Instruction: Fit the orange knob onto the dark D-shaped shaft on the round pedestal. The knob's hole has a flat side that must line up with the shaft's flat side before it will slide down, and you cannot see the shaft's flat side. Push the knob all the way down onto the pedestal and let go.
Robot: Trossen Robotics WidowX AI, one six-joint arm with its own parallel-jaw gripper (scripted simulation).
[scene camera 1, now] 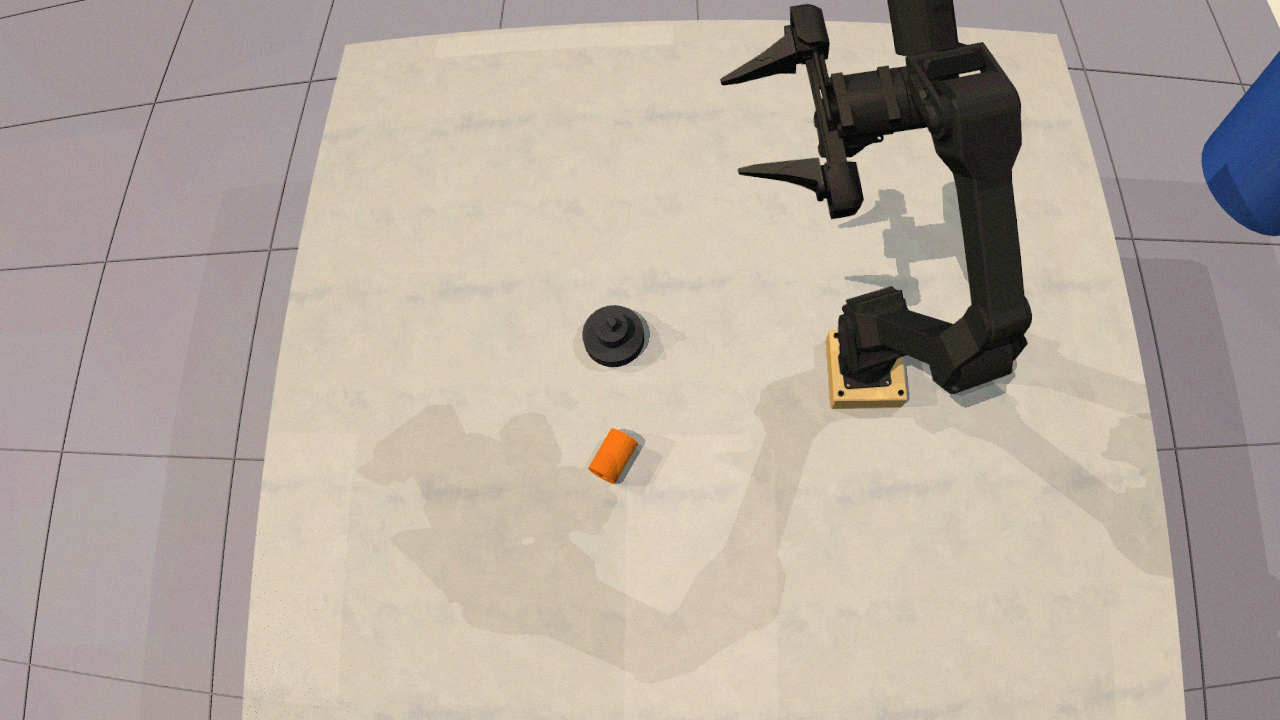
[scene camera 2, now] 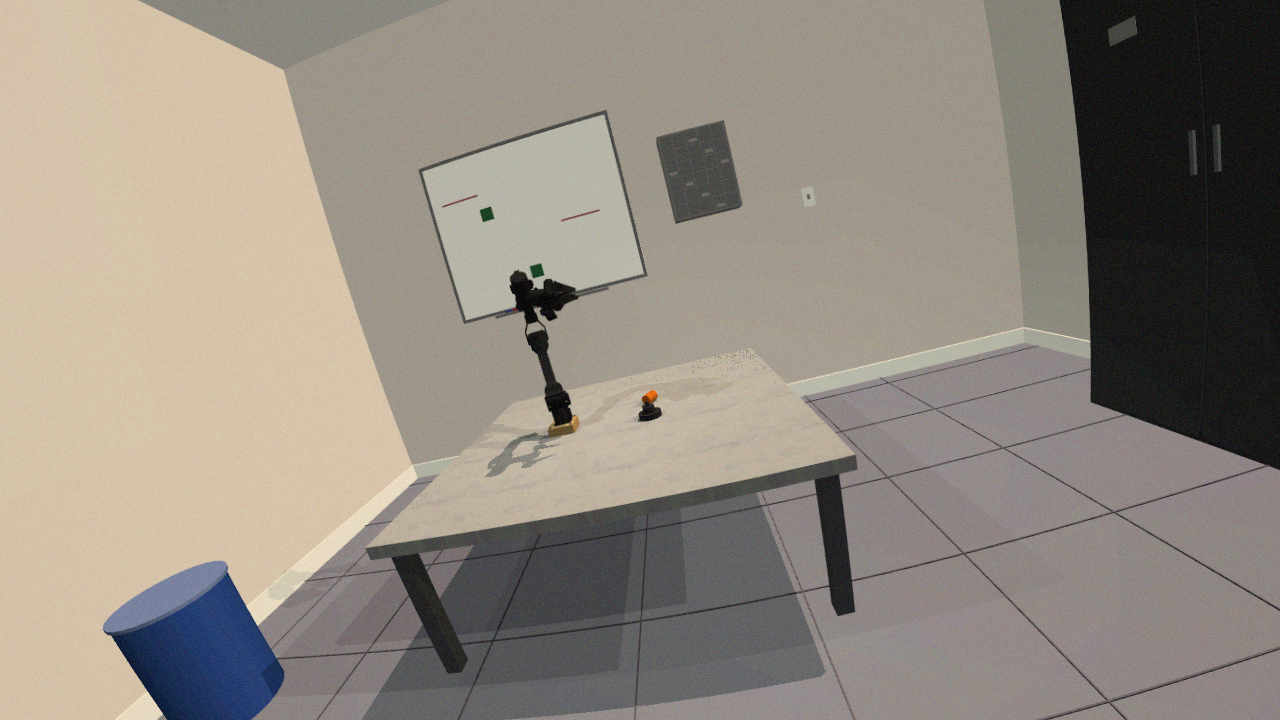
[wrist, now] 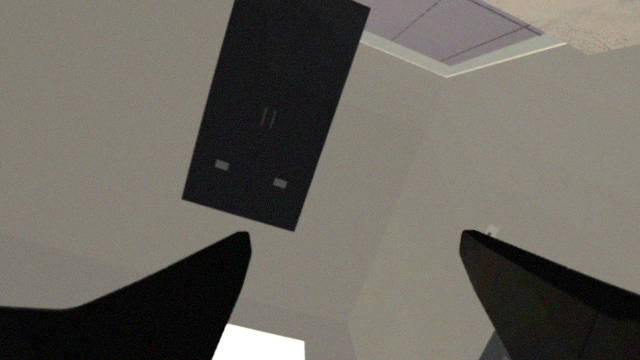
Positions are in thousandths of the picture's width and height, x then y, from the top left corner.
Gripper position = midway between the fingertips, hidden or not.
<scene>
The gripper (scene camera 1: 570, 176) is open, with nothing in its grasp. Further things: an orange knob (scene camera 1: 475, 644) and a dark round pedestal (scene camera 1: 479, 467).
The gripper shows as well in scene camera 2 (scene camera 2: 451, 408) and in the wrist view (wrist: 552, 674). The wrist view misses the orange knob: it is out of frame.
</scene>
